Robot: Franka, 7 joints.
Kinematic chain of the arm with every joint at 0, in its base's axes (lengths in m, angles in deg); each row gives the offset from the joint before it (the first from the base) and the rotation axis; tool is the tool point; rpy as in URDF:
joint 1: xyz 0 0 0.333 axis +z
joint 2: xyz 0 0 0 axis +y
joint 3: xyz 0 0 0.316 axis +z
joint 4: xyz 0.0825 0 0 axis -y
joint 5: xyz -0.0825 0 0.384 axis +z
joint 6: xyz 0 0 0 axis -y
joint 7: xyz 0.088 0 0 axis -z
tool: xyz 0 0 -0.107 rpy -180 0 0
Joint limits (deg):
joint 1: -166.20..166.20
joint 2: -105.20..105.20
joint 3: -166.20..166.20
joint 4: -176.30..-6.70
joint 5: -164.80..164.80
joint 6: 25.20..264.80
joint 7: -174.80..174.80
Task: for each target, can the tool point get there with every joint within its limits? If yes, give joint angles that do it. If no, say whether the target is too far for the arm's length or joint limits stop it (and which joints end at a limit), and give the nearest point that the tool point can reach.
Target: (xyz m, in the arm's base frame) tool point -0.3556 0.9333 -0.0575
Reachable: no: too far | nearest point -0.2845 0.7466 0.0206 | short by 0.214 m
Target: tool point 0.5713 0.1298 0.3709
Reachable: yes | joints 15.23 21.58 -16.71 -107.29 -97.29 210.07 15.08
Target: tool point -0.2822 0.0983 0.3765
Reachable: yes | joints -77.83 65.76 -125.89 -157.67 39.84 92.87 64.70
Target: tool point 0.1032 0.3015 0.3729
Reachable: yes | joints -42.86 73.01 125.57 -162.36 102.07 193.13 -89.05
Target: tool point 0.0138 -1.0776 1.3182
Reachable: no: too far | nearest point 0.0081 -0.6331 0.9118 | short by 0.602 m
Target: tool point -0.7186 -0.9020 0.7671
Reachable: no: too far | nearest point -0.5003 -0.6280 0.6352 | short by 0.374 m
